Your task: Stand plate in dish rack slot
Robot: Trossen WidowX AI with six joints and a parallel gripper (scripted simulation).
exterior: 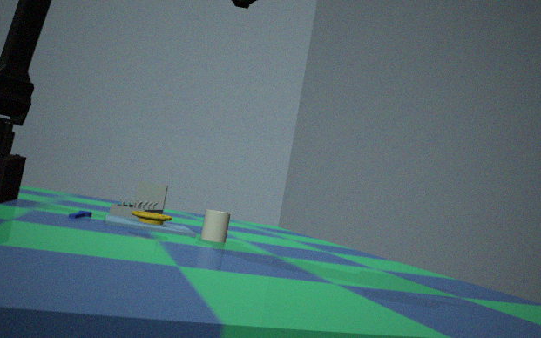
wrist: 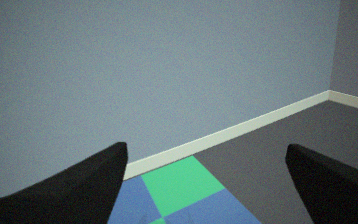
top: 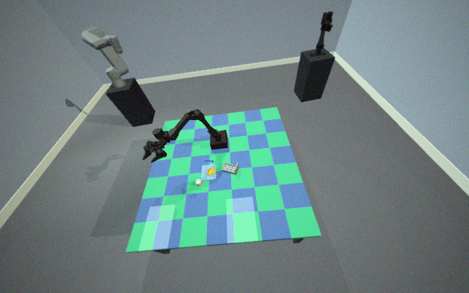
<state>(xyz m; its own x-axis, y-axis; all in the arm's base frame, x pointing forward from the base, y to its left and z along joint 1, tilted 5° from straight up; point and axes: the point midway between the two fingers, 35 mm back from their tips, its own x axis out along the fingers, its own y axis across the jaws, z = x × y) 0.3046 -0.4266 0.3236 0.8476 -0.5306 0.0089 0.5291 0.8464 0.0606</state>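
Right now my gripper tip is 40 mm past the yellow plate, 370 mm to the right of it and 350 mm above it. Also, from my gripper tip: light blue mat: 50 mm behind, 340 mm to the left, 360 mm below; then blue spoon: 160 mm behind, 360 mm to the left, 360 mm below; then beige cup: 50 mm ahead, 260 mm to the left, 340 mm below.
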